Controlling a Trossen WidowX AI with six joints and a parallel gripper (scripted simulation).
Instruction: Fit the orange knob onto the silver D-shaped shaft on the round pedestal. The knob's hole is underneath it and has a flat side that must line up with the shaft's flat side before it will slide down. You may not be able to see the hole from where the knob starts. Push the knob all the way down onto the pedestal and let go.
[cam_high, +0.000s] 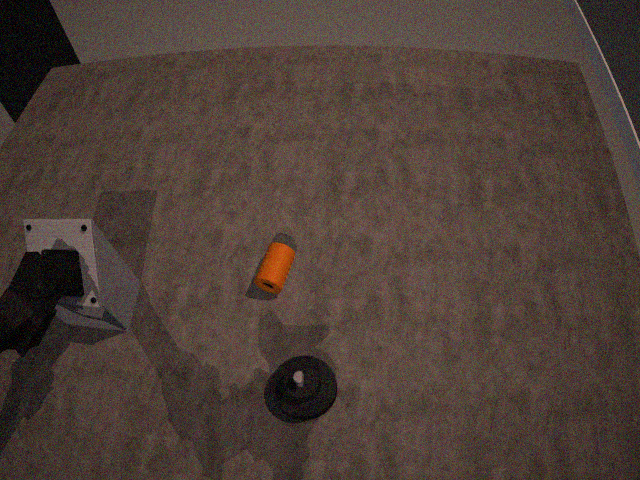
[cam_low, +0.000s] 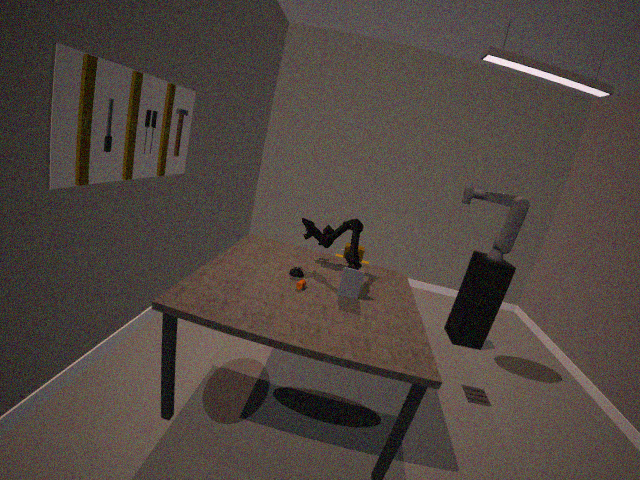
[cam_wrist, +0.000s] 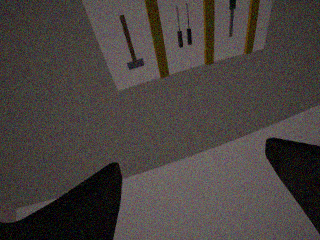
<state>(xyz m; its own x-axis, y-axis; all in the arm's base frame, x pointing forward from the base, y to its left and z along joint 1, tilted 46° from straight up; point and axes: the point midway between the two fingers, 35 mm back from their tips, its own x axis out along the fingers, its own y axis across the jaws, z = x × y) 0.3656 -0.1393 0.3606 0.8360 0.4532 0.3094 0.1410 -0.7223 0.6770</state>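
Now: the orange knob 110 mm behind my gripper tip, 450 mm to the left of it and 270 mm below it. From my gripper tip the other things lie so: D-shaft pedestal (60 mm behind, 260 mm to the left, 260 mm below).
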